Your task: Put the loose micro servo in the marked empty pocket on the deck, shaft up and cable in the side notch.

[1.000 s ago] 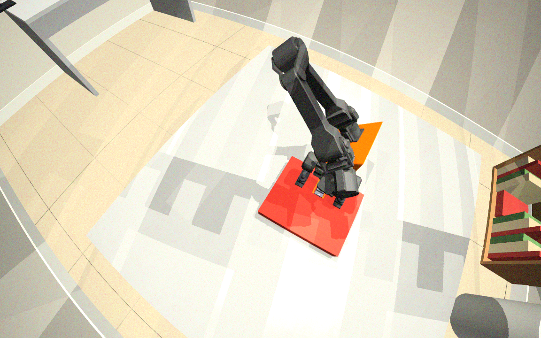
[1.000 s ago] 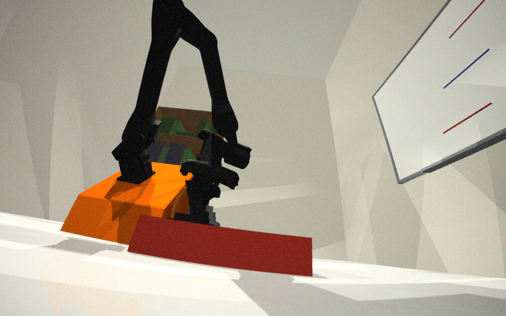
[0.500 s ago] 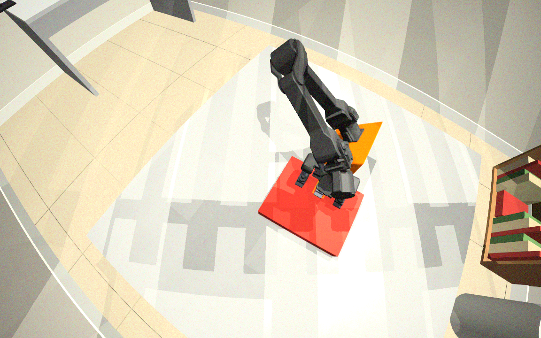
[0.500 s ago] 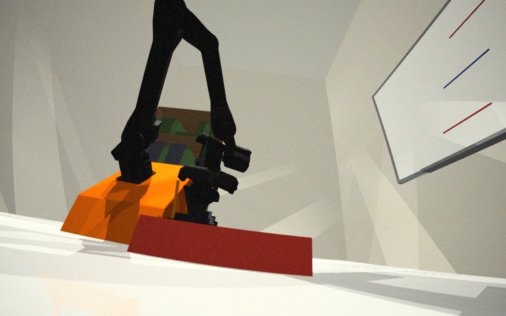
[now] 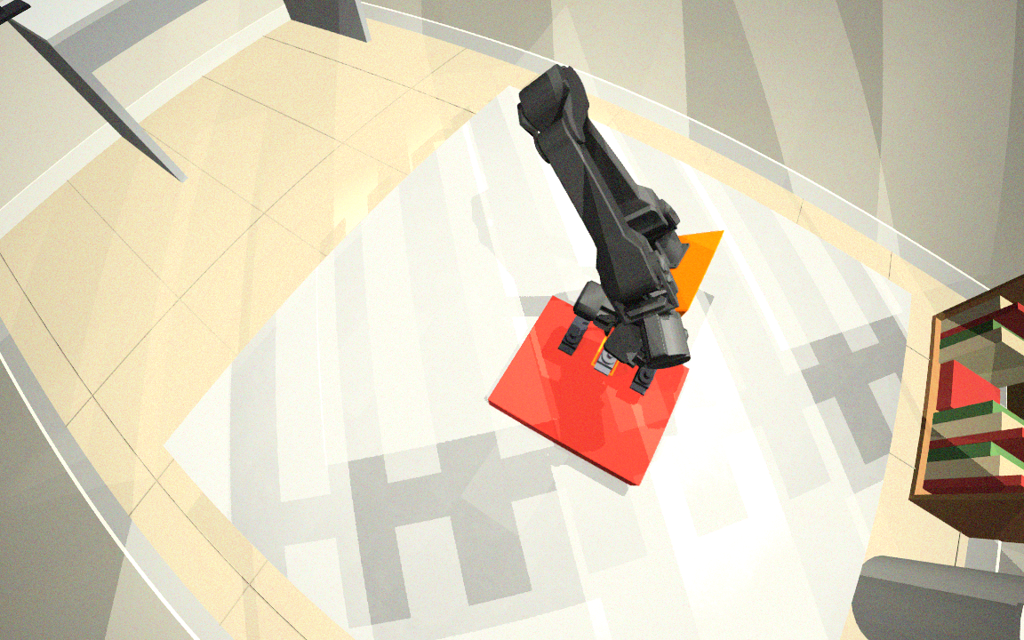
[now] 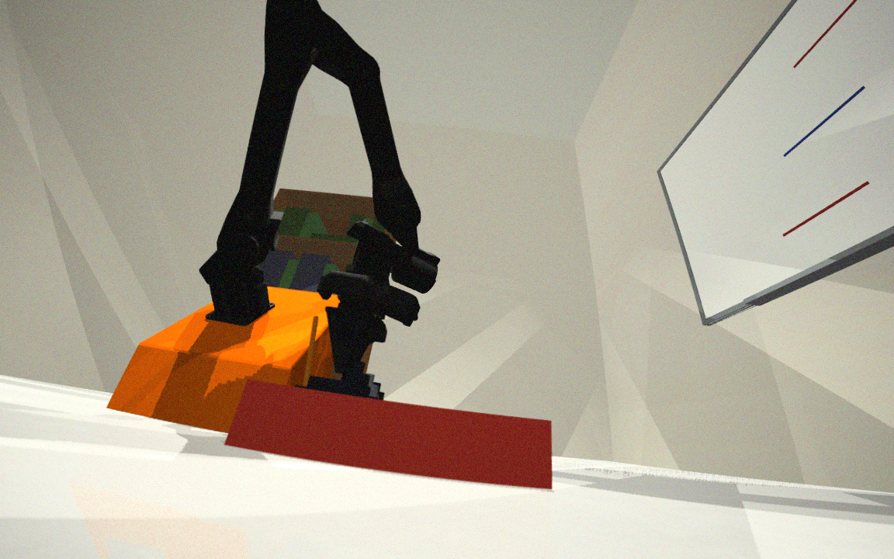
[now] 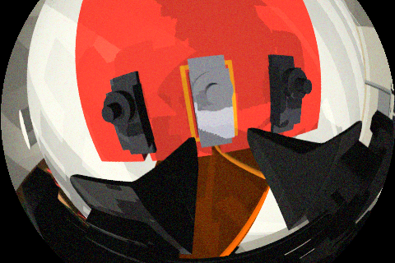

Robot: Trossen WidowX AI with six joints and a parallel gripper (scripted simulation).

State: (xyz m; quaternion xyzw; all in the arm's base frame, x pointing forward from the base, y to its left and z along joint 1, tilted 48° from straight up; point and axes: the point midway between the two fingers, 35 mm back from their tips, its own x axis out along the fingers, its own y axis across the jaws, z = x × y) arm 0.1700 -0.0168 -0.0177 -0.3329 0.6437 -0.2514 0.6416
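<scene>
Right now my gripper tip is 13 cm short of the red deck, 6 cm above it and 1 cm to the right of it.
</scene>
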